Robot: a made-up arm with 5 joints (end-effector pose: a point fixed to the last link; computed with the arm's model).
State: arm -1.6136 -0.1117 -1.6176 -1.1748 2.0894
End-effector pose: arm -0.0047 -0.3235 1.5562 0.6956 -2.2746 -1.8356
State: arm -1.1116 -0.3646 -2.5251 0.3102 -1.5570
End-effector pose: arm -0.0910 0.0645 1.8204 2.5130 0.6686 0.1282
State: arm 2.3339 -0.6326 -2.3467 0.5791 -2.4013
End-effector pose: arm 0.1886 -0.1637 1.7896 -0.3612 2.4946 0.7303
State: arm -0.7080 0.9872 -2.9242 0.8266 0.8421
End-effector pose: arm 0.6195 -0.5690 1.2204 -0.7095 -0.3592 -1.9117
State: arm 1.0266 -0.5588 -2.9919 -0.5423 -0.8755
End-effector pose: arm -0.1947 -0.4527 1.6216 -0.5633 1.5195 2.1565
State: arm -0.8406 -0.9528 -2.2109 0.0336 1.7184
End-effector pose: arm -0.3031 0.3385 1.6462 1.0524 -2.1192 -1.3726
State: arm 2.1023 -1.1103 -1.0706 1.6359 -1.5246
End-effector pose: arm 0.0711 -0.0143 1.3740 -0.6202 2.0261 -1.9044
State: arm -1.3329 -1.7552 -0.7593 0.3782 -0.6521
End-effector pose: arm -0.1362 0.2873 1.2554 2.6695 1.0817 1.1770
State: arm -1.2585 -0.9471 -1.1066 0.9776 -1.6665
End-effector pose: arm -0.0360 -0.0491 1.4672 -2.1518 -0.4189 0.2877
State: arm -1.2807 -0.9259 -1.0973 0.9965 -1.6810
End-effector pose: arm -0.0321 -0.0633 1.4605 -2.1056 -0.3902 0.2960
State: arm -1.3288 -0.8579 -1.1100 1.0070 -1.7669
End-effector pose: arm -0.0230 -0.0989 1.4605 -2.0417 -0.3412 0.3733
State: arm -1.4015 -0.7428 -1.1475 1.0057 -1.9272
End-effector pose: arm -0.0139 -0.1581 1.4637 -1.9535 -0.2862 0.5159
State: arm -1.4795 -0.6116 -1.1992 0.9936 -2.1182
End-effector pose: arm -0.0126 -0.2269 1.4636 -1.8539 -0.2477 0.6785
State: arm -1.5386 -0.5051 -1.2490 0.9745 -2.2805
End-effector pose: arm -0.0179 -0.2827 1.4611 -1.7766 -0.2304 0.8147
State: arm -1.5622 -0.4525 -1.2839 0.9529 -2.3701
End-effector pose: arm -0.0209 -0.3091 1.4637 -1.7530 -0.2230 0.8992
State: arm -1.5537 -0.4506 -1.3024 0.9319 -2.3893
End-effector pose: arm -0.0176 -0.3078 1.4742 -1.7820 -0.2181 0.9360
